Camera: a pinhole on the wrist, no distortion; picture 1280 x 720 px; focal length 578.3 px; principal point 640.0 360.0 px. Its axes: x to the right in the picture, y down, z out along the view. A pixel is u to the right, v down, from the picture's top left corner.
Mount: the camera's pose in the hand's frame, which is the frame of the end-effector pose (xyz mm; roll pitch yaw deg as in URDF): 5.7 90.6 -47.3 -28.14 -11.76 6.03
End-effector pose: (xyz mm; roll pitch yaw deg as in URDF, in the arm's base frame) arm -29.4 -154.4 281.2 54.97 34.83 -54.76
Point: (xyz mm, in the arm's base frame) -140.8 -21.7 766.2
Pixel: 79 395
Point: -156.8 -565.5 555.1
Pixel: 844 71
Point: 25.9 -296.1 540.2
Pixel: 707 365
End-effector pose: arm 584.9 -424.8 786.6 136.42 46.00 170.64
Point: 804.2 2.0 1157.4
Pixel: 290 598
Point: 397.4 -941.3 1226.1
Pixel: behind the camera
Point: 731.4 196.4 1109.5
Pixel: 503 642
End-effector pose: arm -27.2 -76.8 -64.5 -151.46 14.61 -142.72
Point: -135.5 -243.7 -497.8
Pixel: outside the picture
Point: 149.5 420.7 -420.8
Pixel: 381 577
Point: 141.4 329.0 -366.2
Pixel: 375 523
